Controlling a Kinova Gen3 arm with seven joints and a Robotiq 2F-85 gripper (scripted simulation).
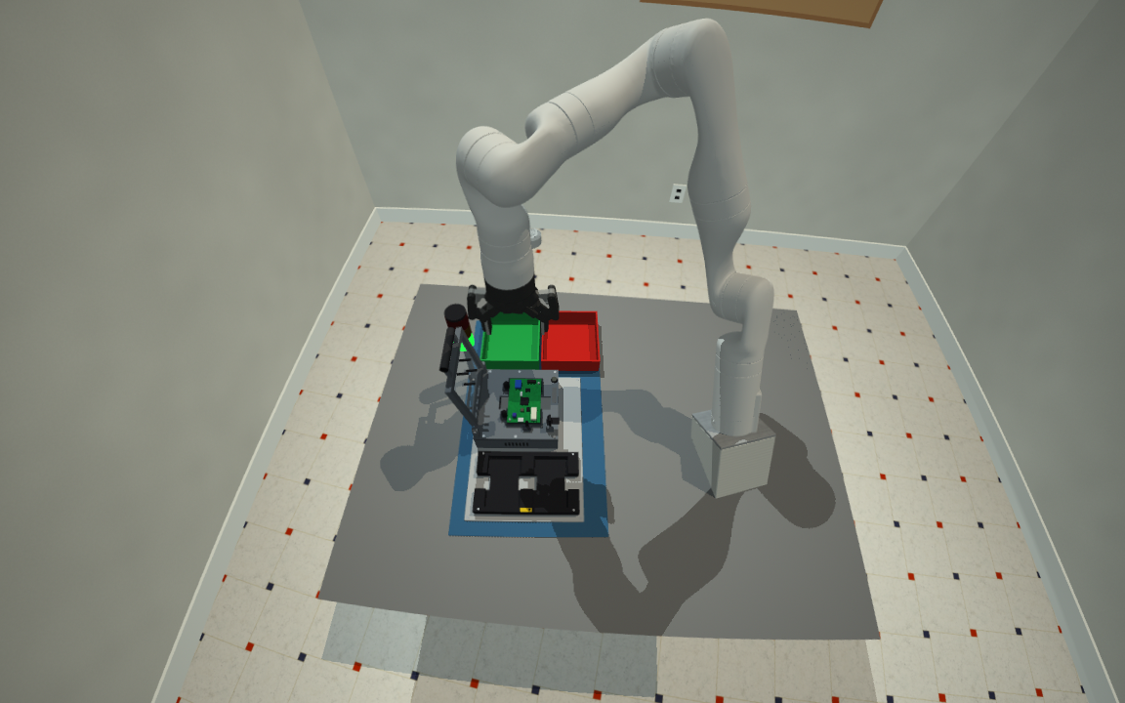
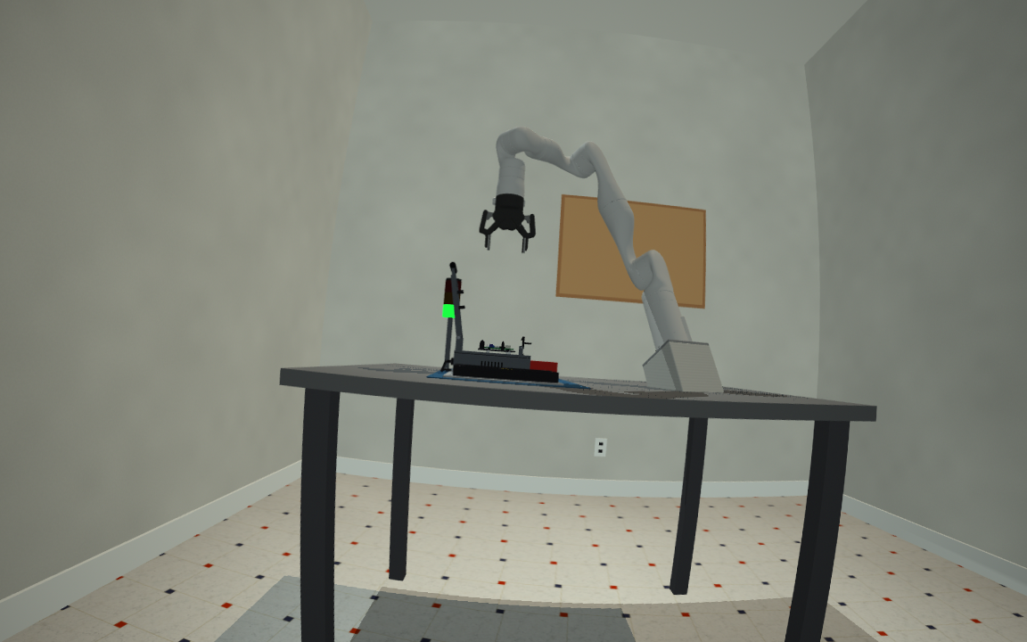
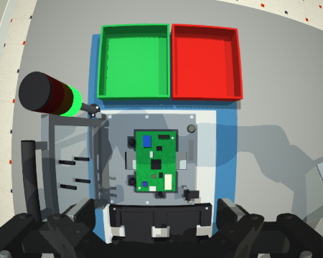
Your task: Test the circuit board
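My hand is 260 mm above the green circuit board. From my hand the other things lie so: green bin: 320 mm below, 190 mm to the right, 70 mm ahead; red bin: 320 mm below, 210 mm to the right, 80 mm behind; tester lid: 150 mm below, 120 mm ahead, 10 mm to the left.
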